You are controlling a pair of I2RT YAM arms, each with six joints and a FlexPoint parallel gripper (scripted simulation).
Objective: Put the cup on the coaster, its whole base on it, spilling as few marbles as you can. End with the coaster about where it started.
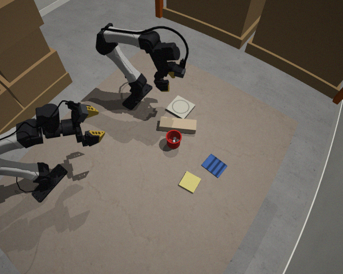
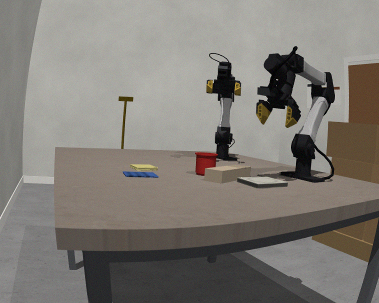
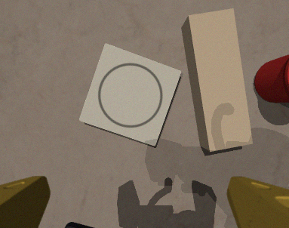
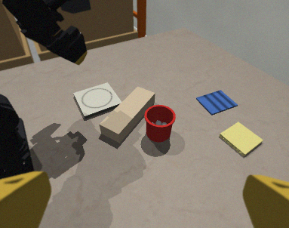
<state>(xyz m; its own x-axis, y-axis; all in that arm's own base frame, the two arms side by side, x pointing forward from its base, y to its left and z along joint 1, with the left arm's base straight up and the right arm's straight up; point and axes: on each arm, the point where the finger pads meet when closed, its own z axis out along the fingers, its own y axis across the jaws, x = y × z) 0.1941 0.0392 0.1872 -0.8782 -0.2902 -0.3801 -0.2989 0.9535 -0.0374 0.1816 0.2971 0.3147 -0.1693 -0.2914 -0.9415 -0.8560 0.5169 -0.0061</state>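
Now: the red cup 170 mm to the right of my left hand, 150 mm below it and 150 mm ahead of it. Round my left hand: tan wooden block (170 mm below, 110 mm ahead, 80 mm to the right).
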